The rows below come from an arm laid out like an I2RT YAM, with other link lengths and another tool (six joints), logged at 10 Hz.
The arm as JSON. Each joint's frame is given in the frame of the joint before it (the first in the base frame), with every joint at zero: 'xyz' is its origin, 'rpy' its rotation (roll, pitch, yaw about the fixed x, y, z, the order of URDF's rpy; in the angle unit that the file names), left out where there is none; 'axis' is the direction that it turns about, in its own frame. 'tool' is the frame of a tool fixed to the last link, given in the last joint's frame.
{
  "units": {
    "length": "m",
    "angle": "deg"
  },
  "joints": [
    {
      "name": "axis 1",
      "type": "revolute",
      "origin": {
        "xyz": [
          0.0,
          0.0,
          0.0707
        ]
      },
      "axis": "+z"
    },
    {
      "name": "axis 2",
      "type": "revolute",
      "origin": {
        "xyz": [
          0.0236,
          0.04,
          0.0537
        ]
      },
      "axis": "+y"
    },
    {
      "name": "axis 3",
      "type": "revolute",
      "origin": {
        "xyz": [
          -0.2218,
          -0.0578,
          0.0
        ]
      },
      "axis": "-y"
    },
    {
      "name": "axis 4",
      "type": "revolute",
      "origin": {
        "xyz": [
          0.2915,
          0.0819,
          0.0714
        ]
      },
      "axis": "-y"
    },
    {
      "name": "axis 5",
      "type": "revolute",
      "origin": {
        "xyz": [
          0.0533,
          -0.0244,
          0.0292
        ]
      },
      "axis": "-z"
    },
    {
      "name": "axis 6",
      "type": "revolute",
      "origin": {
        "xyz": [
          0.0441,
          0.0,
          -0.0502
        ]
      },
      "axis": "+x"
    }
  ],
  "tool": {
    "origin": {
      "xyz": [
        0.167,
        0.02,
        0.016
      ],
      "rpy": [
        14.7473,
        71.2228,
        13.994
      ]
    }
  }
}
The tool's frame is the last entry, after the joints.
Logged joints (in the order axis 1, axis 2, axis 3, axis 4, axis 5, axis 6), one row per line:
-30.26 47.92 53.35 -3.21 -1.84 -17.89
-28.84 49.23 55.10 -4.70 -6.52 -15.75
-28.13 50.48 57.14 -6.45 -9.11 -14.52
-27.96 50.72 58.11 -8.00 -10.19 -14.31
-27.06 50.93 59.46 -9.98 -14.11 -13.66
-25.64 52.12 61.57 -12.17 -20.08 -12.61
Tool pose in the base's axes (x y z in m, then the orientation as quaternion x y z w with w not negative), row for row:
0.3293 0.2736 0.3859 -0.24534 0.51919 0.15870 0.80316
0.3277 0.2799 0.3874 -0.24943 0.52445 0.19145 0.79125
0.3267 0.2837 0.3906 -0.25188 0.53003 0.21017 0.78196
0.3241 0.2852 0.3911 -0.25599 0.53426 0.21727 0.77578
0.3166 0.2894 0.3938 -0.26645 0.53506 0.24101 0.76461
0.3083 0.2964 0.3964 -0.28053 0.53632 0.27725 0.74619
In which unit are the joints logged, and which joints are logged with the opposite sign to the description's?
The joints are logged in degrees. Opposite sign: axis 1.
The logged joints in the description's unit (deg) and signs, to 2 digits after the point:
30.26 47.92 53.35 -3.21 -1.84 -17.89
28.84 49.23 55.10 -4.70 -6.52 -15.75
28.13 50.48 57.14 -6.45 -9.11 -14.52
27.96 50.72 58.11 -8.00 -10.19 -14.31
27.06 50.93 59.46 -9.98 -14.11 -13.66
25.64 52.12 61.57 -12.17 -20.08 -12.61

